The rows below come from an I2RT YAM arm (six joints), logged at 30 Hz.
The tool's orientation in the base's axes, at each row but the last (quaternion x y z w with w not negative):
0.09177, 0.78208, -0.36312, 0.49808
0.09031, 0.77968, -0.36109, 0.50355
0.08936, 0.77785, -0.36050, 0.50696
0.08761, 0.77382, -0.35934, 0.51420
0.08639, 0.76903, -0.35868, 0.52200
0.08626, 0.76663, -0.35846, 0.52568
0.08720, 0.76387, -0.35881, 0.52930
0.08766, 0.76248, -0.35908, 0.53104
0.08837, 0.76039, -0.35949, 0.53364
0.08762, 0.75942, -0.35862, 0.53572
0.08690, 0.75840, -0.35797, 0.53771
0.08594, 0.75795, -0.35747, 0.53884
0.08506, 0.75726, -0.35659, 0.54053
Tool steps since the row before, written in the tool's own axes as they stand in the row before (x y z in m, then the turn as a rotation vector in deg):
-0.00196, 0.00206, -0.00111, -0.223, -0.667, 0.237
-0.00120, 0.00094, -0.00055, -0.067, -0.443, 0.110
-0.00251, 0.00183, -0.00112, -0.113, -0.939, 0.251
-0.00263, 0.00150, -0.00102, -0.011, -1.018, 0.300
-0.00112, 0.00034, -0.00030, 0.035, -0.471, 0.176
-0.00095, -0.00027, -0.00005, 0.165, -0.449, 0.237
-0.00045, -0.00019, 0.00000, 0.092, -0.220, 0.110
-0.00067, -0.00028, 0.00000, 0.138, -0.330, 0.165
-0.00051, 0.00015, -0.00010, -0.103, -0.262, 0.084
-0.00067, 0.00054, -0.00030, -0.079, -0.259, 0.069
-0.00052, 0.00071, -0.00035, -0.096, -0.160, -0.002
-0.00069, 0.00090, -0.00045, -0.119, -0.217, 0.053
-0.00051, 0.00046, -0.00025, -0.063, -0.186, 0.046
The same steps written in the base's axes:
0.00120, 0.00264, 0.00094, -0.060, -0.587, 0.450
0.00065, 0.00131, 0.00070, -0.112, -0.377, 0.241
0.00129, 0.00262, 0.00153, -0.239, -0.818, 0.481
0.00121, 0.00236, 0.00178, -0.289, -0.931, 0.420
0.00044, 0.00071, 0.00087, -0.124, -0.464, 0.152
0.00024, 0.00007, 0.00096, -0.124, -0.519, 0.018
0.00009, -0.00003, 0.00048, -0.070, -0.253, 0.000
0.00014, -0.00004, 0.00071, -0.105, -0.380, 0.000
0.00021, 0.00030, 0.00040, -0.030, -0.218, 0.194
0.00033, 0.00075, 0.00039, -0.050, -0.213, 0.174
0.00031, 0.00087, 0.00020, -0.045, -0.091, 0.157
0.00040, 0.00112, 0.00028, -0.024, -0.162, 0.193
0.00025, 0.00063, 0.00028, -0.036, -0.149, 0.131

